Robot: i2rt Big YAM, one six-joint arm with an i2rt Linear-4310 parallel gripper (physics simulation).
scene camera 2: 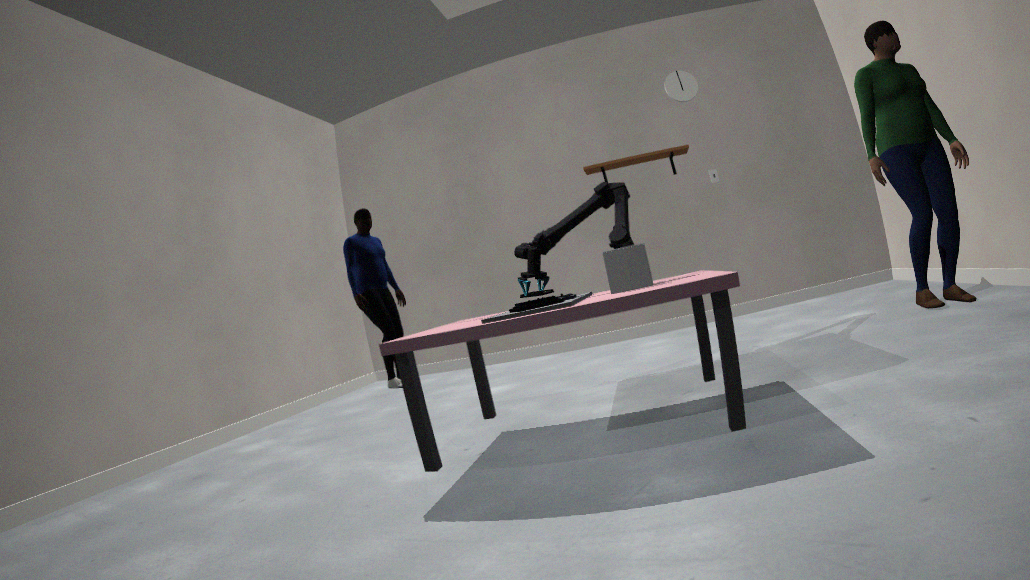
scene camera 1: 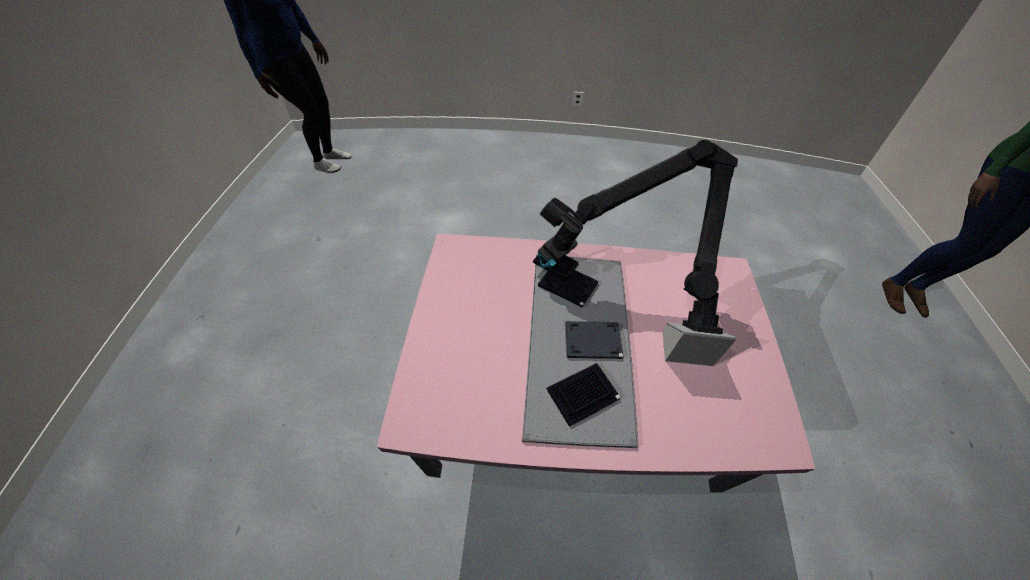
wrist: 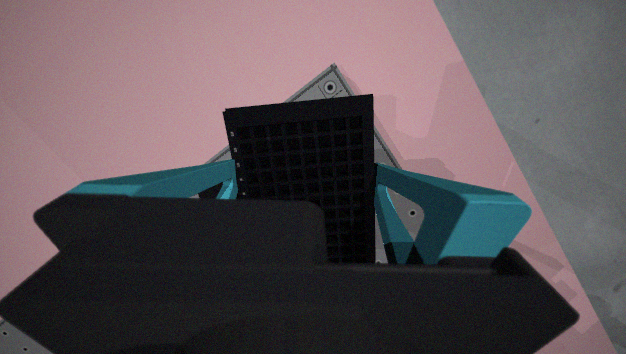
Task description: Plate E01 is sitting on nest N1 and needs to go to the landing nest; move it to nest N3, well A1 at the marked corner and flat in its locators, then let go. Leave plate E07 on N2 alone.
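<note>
My gripper (scene camera 1: 547,262) (scene camera 2: 534,286) (wrist: 306,170), with teal fingers, is shut on the long sides of a black well plate, E01 (scene camera 1: 567,267) (scene camera 2: 536,293) (wrist: 305,150). Number marks show along its left edge in the wrist view. The plate is held above the back end of the grey board, just behind and left of a black, turned nest (scene camera 1: 569,286) in scene camera 1. A middle nest (scene camera 1: 594,340) is bare, with corner locators. Another black plate, apparently E07 (scene camera 1: 582,389), sits turned on the front nest. White marks show at the nests' right corners. The nest numbers are not readable.
The grey perforated board (scene camera 1: 536,417) (scene camera 2: 495,318) (wrist: 315,94) lies on the pink table (scene camera 1: 461,324) (scene camera 2: 439,335) (wrist: 150,75). The arm's grey base block (scene camera 1: 697,348) (scene camera 2: 627,268) stands right of it. Two people (scene camera 1: 284,64) (scene camera 2: 897,108) stand away from the table.
</note>
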